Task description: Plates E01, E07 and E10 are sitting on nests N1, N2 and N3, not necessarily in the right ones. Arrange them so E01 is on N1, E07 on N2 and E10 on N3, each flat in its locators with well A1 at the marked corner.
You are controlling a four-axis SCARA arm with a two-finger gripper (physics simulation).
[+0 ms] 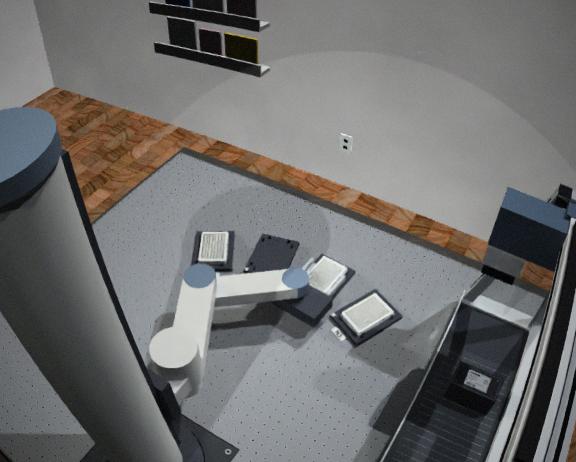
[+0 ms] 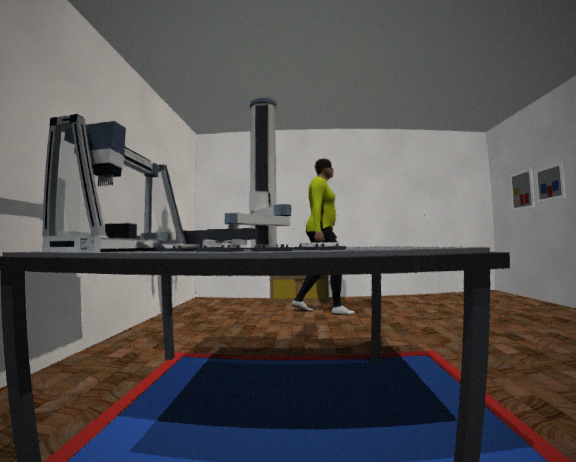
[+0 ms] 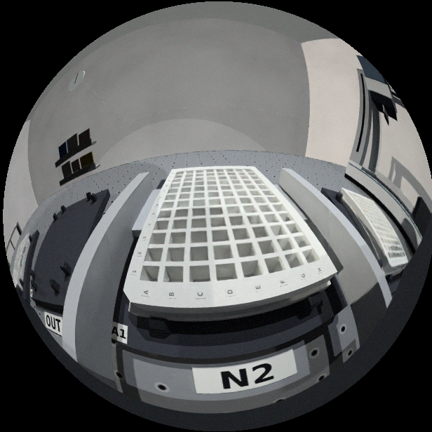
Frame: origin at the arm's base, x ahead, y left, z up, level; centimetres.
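Where they show: gripper, fingertip midpoint: (image 1: 328, 269) (image 2: 218, 242).
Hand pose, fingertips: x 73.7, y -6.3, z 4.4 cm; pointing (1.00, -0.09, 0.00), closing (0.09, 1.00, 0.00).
Note:
Each offset is from my fingertips to the top centre of the thing. "spot": to the spot under its first point.
My gripper (image 1: 326, 276) (image 3: 217, 178) is shut on a white well plate @[dx -2.3, dy +0.2, dz -0.1 cm] (image 1: 331, 271) (image 3: 215, 298), its fingers along the two long sides. The plate is low over nest N2 (image 3: 225, 340), its A1 corner on the side of the nest's A1 mark; locators show below its near edge, and full seating cannot be told. A second white plate @[dx -8.1, dy -16.6, dz -0.5 cm] (image 1: 367, 313) (image 3: 377, 230) sits on nest N3 @[spot: dx -17.2, dy -18.2, dz -2.0 cm] (image 1: 357, 341). A third plate @[dx -9.5, dy +34.5, dz -0.5 cm] (image 1: 214, 246) (image 3: 21, 260) sits on the far-left nest @[spot: dx -7.8, dy +29.0, dz -2.0 cm] (image 1: 231, 252), whose label is unreadable. Plate numbers are not readable.
A dark nest without a plate @[dx -2.2, dy +17.7, dz -1.0 cm] (image 1: 272, 254) (image 3: 70, 240), with an OUT label (image 3: 53, 322), lies between the far-left nest and N2. A gantry with a blue head (image 1: 530, 220) (image 2: 105, 137) and a black box @[spot: dx -22.9, dy -50.6, dz +8.7 cm] (image 1: 472, 387) (image 2: 121, 230) stand beyond N3. A person (image 2: 322, 205) is behind the table.

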